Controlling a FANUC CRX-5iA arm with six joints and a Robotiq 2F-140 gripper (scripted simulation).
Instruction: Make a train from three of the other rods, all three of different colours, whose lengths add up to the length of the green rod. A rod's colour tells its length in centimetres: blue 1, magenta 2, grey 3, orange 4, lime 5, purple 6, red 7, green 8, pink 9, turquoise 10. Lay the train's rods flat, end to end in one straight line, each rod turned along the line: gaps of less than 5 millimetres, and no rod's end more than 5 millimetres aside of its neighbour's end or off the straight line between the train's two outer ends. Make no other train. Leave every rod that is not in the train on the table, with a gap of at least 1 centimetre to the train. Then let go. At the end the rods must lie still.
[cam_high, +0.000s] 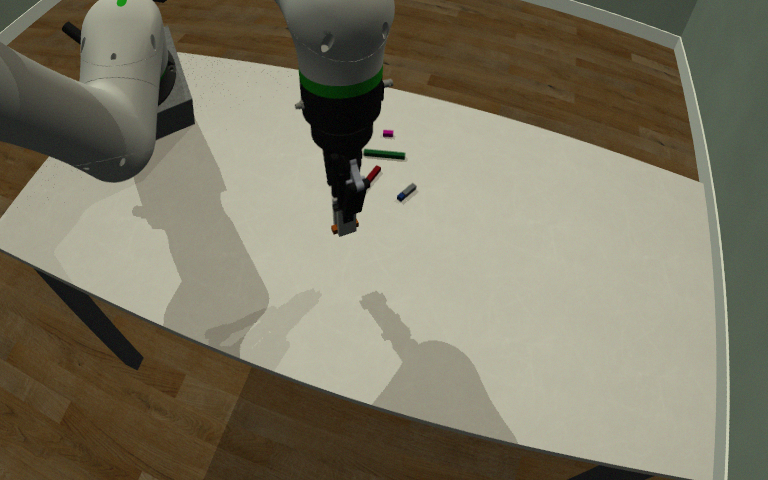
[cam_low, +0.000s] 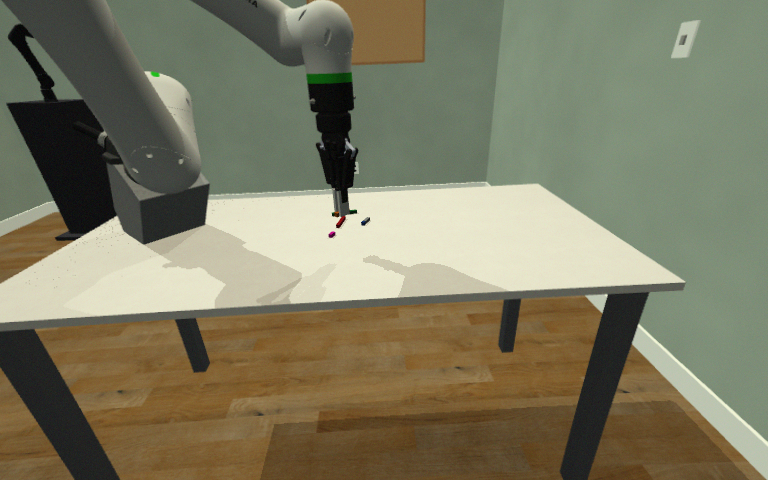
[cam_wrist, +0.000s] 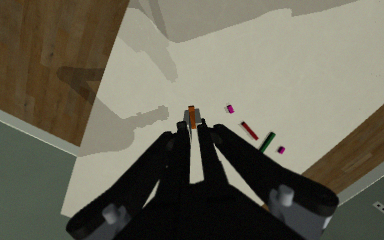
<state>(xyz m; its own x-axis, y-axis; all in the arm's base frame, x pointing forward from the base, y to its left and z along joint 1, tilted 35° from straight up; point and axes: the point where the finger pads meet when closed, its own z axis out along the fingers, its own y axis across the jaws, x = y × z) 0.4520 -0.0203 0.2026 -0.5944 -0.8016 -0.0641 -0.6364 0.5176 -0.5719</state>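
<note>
The grey rod lies 19 cm to the left of my hand, 13 cm below it and 4 cm ahead of it. Round my hand: orange rod: 3 cm below; then red rod: 18 cm to the left, 13 cm below, 4 cm behind; then small blue rod: 16 cm to the left, 13 cm below, 3 cm ahead.
</note>
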